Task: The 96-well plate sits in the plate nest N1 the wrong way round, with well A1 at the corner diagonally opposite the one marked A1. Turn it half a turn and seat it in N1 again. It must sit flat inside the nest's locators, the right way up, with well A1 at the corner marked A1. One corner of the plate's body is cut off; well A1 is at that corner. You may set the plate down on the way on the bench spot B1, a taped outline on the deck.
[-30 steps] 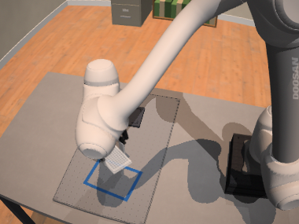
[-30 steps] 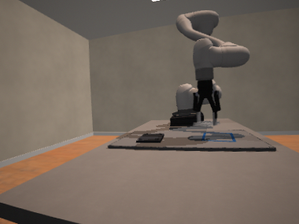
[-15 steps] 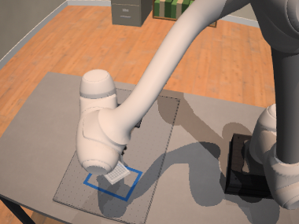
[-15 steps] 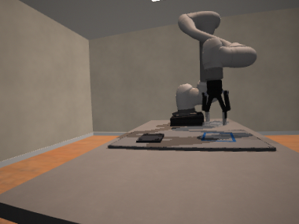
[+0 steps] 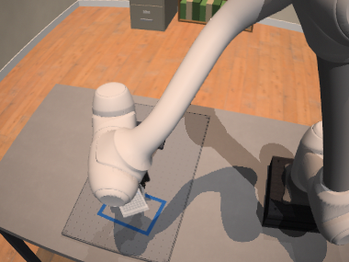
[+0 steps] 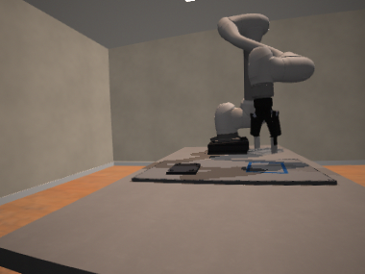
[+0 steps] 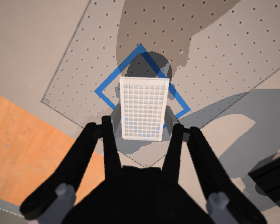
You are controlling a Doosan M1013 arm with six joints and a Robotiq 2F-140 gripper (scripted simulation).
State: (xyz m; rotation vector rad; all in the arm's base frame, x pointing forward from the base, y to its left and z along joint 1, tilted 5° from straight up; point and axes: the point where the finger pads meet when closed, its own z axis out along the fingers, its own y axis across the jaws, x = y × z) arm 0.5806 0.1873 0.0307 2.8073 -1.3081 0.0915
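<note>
The white 96-well plate lies 2 cm below my hand. From my hand the other things lie so: corner mark (39 cm to the right, 14 cm ahead, 8 cm below); plate nest N1 (34 cm to the right, 8 cm below, 6 cm ahead).
</note>
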